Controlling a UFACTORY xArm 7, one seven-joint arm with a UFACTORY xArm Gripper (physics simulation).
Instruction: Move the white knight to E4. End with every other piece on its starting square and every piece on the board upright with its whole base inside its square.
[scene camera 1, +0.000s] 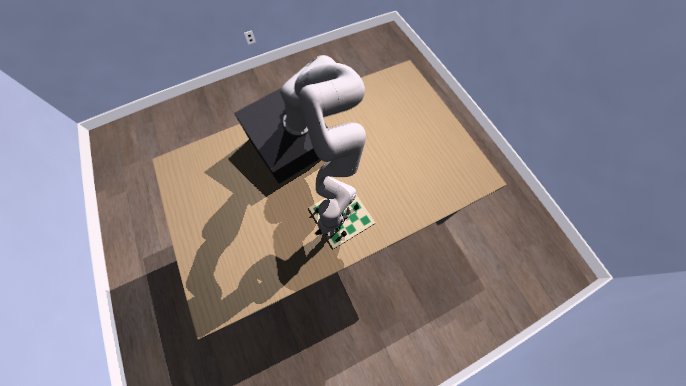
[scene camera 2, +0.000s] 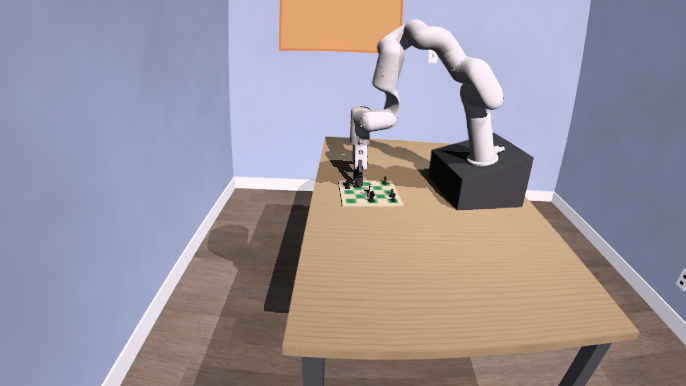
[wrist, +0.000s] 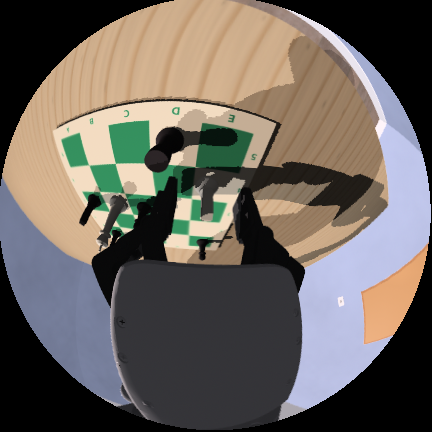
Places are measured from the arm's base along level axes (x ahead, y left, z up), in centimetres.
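Pixels of known places: gripper, fingertip midpoint: (scene camera 1: 332, 229) (scene camera 2: 357, 182) (wrist: 207, 193); arm's base, link origin: (scene camera 1: 297, 122) (scene camera 2: 482, 159).
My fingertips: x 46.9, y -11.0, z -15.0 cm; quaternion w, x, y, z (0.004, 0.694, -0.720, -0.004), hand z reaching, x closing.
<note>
For each thing: its top centre in the pictures, then the offset to it from my fingertips.
- white knight, top centre: (wrist: 205, 221) dx +0.2, dy +0.2, dz +3.2 cm
- board, top centre: (wrist: 142, 205) (scene camera 2: 369, 192) (scene camera 1: 341, 215) dx -3.5, dy +7.2, dz -0.8 cm
- white king, top centre: (wrist: 98, 251) dx -3.4, dy +10.7, dz +5.6 cm
- small black piece, top centre: (wrist: 201, 259) dx -11.1, dy -0.7, dz +2.4 cm
The white knight (wrist: 207, 200) stands on E4 in the wrist view, apparently upright and towards the D side of that light square. My gripper (wrist: 207, 193) (scene camera 2: 358, 184) is open and low over the board (wrist: 150, 110) (scene camera 2: 360, 202) (scene camera 1: 359, 228). Its fingers are on either side of the knight, apart from it: one tip over D4, the other near the E-file edge. I cannot tell how high the tips are above the squares. The knight is hidden behind the fingers in scene camera 2 and under the arm in scene camera 1.
A black piece (wrist: 165, 147) (scene camera 2: 348, 184) stands on D5, close to the D-side finger. A white king (wrist: 114, 212) and a black piece (wrist: 90, 209) stand on the A–B side. A small black piece (wrist: 202, 246) stands on E1. Other black pieces are partly hidden by the D-side finger.
</note>
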